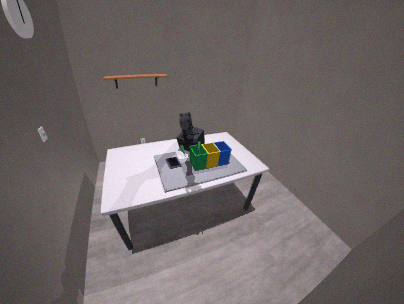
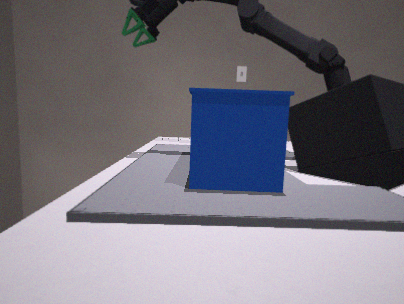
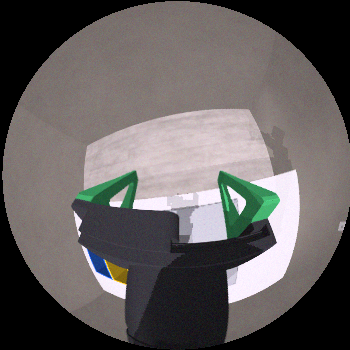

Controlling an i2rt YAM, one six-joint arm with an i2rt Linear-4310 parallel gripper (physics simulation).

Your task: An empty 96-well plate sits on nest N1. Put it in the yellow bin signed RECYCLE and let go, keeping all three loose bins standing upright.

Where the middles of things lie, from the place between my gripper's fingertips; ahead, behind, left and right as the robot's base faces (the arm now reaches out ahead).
Right now the blue bin (image 2: 238,142) is 38 cm behind my hand, 41 cm to the left of it and 28 cm below it.
